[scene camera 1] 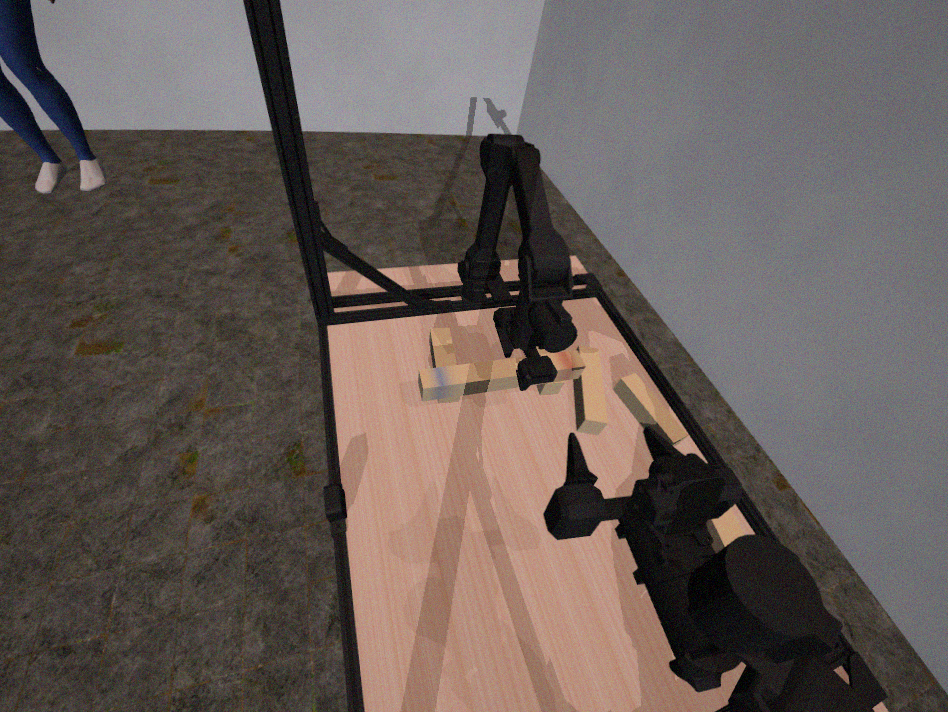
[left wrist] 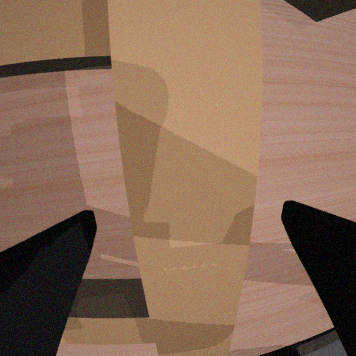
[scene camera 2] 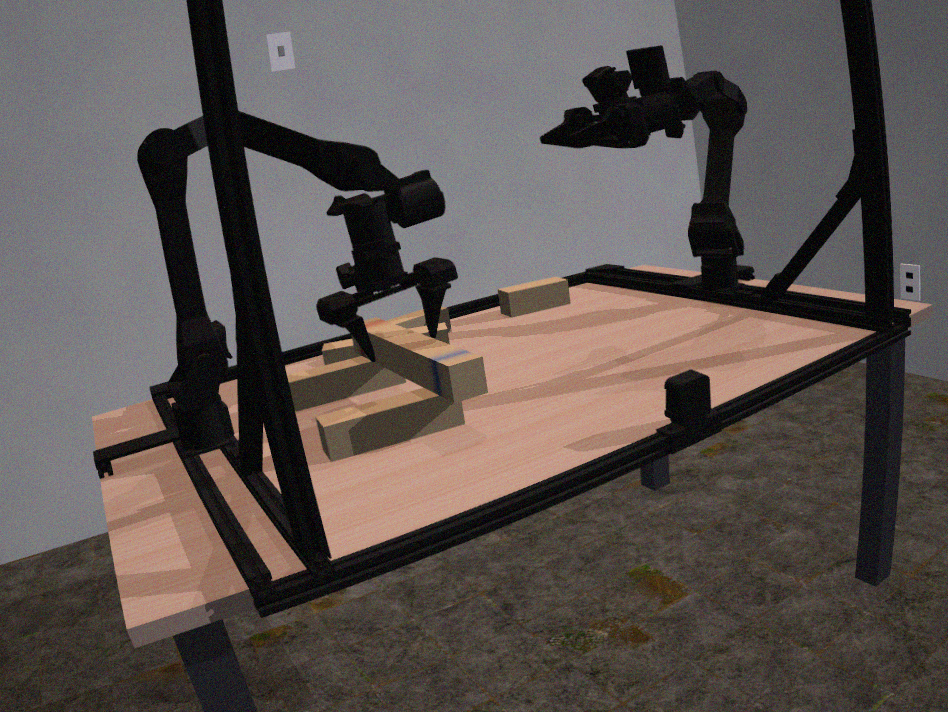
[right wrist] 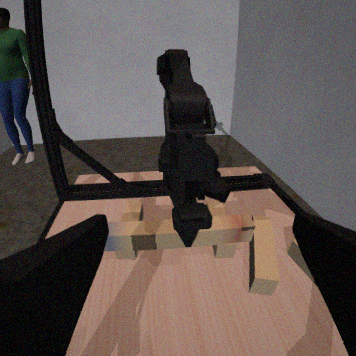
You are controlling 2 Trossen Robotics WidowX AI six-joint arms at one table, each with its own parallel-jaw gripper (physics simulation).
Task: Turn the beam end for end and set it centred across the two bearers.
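Places are measured from the left arm's base along level axes (x back, y left, z down), in centimetres.
Pixels of known places: left gripper, fingertip midpoint: (scene camera 1: 514, 373) (left wrist: 190, 215) (right wrist: 184, 232); right gripper, fingertip midpoint: (scene camera 1: 609, 431) (scene camera 2: 554, 140) (right wrist: 202, 223); left arm's base, origin of the base link: (scene camera 1: 472, 294) (scene camera 2: 207, 444); right arm's base, origin of the base link: (scene camera 2: 721, 287).
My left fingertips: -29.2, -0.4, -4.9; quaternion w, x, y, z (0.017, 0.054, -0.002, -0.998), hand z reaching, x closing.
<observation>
For each thing: its top centre in the pictures, then the offset to it from my left fingertips, as dx, dy, dz.
- beam, middle of its top: (left wrist: 195, 283) (scene camera 2: 406, 338) (scene camera 1: 506, 367) (right wrist: 174, 225) +0.2, -2.2, -2.0
- loose block, middle of its top: (scene camera 2: 384, 336) (scene camera 1: 592, 381) (right wrist: 264, 242) -4.1, +17.1, +1.8
- third block, middle of its top: (scene camera 2: 532, 284) (scene camera 1: 731, 534) -39.0, +27.1, +2.1
The beam (scene camera 1: 459, 375) (scene camera 2: 406, 360) (left wrist: 200, 100) (right wrist: 165, 237) lies across two bearers. Its blue-banded end is at the left in scene camera 1 and overhangs one bearer (scene camera 1: 442, 354) (scene camera 2: 390, 425). Its red-banded end reaches past the other bearer (scene camera 1: 550, 388) (scene camera 2: 329, 387) (right wrist: 225, 250), close to a loose block; whether they touch is unclear. My left gripper (scene camera 1: 528, 375) (scene camera 2: 403, 347) (left wrist: 190, 215) (right wrist: 184, 232) is open and empty, pointing down, with a finger on each side of the beam's middle part. My right gripper (scene camera 1: 611, 434) (scene camera 2: 544, 140) is open, high and away from the beam.
A loose block (scene camera 1: 590, 390) (right wrist: 265, 255) lies beside the beam's red end. Another block (scene camera 1: 649, 410) lies slanted near the table's right edge in scene camera 1. A third block (scene camera 1: 728, 528) (scene camera 2: 534, 297) lies farther along. A black frame rail (scene camera 1: 344, 582) (scene camera 2: 498, 513) edges the table.
</observation>
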